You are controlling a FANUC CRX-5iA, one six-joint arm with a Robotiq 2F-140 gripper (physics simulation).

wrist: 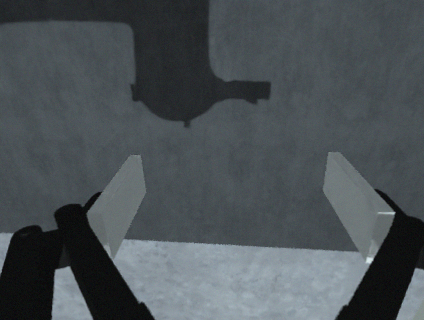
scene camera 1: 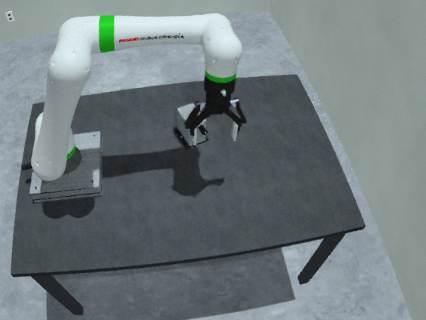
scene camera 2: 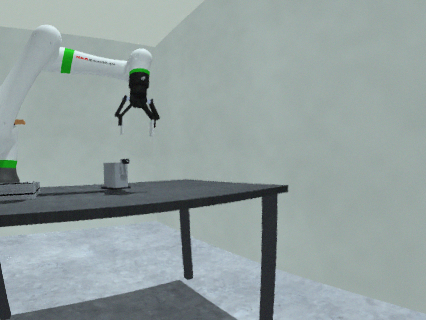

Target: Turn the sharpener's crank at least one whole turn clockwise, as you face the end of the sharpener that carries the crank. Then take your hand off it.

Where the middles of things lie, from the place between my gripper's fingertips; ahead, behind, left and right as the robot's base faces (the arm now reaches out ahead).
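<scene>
With the sharpener (scene camera 1: 183,112) in my sight, I find my hand 10 mm past the sharpener, 230 mm to the right of the sharpener and 170 mm above the sharpener.
</scene>
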